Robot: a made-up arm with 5 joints.
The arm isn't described. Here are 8 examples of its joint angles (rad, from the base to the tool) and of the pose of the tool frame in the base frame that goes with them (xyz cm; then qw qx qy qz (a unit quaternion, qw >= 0)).
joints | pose
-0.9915 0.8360 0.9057 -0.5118 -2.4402 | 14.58 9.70 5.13 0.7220 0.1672 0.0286 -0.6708
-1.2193 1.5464 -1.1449 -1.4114 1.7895 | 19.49 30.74 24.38 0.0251 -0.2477 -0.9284 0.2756
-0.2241 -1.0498 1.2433 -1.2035 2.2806 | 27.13 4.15 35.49 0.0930 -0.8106 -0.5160 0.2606
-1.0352 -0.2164 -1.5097 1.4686 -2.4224 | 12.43 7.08 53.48 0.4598 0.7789 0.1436 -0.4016
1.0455 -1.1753 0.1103 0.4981 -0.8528 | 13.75 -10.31 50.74 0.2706 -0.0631 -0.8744 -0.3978
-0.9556 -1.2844 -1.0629 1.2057 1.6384 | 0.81 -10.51 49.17 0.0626 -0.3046 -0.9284 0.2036
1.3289 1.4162 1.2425 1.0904 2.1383 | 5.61 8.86 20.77 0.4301 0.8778 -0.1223 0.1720
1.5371 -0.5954 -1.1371 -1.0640 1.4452 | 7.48 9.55 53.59 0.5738 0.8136 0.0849 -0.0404
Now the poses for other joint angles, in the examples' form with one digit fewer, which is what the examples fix.
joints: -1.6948 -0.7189 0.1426 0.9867 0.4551
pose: 5.5 21.6 40.4 0.416 0.329 -0.438 0.726
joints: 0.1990 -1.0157 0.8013 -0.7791 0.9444
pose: 27.1 -4.1 42.7 0.268 -0.499 -0.819 0.097
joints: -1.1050 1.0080 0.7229 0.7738 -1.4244
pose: 9.8 3.2 6.5 0.878 -0.432 0.125 -0.163
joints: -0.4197 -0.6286 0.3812 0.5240 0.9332
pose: 31.1 10.1 36.5 0.634 -0.139 -0.587 0.484
